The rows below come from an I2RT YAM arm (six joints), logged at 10 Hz.
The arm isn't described. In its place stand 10 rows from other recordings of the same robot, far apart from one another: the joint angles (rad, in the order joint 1, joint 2, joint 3, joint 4, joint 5, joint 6), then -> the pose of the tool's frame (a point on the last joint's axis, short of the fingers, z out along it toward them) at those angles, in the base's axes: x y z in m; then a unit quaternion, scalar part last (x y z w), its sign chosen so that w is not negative.
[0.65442 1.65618 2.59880 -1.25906 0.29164 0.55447] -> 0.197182 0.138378 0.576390 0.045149 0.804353 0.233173 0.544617
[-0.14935 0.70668 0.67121 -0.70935 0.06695 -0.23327] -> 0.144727 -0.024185 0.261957 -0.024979 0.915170 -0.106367 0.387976
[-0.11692 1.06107 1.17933 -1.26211 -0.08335 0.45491] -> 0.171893 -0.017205 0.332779 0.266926 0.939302 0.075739 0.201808
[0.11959 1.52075 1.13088 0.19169 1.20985 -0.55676] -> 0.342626 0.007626 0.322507 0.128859 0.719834 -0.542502 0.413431
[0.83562 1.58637 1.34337 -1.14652 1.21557 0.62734] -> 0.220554 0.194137 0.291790 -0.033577 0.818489 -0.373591 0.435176
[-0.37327 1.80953 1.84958 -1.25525 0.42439 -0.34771] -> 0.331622 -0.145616 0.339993 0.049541 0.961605 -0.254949 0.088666
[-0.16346 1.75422 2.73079 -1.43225 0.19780 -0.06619] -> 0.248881 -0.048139 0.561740 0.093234 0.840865 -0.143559 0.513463
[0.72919 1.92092 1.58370 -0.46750 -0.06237 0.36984] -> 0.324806 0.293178 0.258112 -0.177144 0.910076 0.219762 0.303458
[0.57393 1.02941 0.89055 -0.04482 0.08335 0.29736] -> 0.205283 0.129192 0.345263 -0.079527 0.764646 0.240492 0.592584
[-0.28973 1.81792 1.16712 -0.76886 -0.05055 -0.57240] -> 0.319007 -0.093225 0.160485 -0.142307 0.986619 -0.008640 0.079098
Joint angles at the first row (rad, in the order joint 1, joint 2, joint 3, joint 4, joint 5, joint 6):
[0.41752 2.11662 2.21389 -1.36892 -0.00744 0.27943]
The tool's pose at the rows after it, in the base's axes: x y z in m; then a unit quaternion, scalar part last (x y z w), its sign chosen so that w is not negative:
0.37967 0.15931 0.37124 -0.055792 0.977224 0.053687 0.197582
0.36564 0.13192 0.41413 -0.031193 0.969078 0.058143 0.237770
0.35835 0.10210 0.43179 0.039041 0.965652 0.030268 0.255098
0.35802 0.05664 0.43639 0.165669 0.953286 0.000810 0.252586
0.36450 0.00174 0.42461 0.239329 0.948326 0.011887 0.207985
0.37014 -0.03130 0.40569 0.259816 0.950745 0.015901 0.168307
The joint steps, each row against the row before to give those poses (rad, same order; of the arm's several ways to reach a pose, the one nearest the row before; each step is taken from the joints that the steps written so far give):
[-0.01754 -0.02556 0.17435 -0.08776 0.03853 0.00000]
[-0.05035 -0.02141 0.15592 -0.09531 0.00572 -0.00343]
[-0.06219 -0.01746 0.06122 -0.06189 0.06676 0.06523]
[-0.11444 -0.01684 0.00367 -0.04493 0.06103 0.13504]
[-0.16021 0.00921 -0.02962 -0.03479 -0.08239 0.01375]
[-0.09425 0.00112 -0.08285 0.01034 -0.05189 -0.04313]

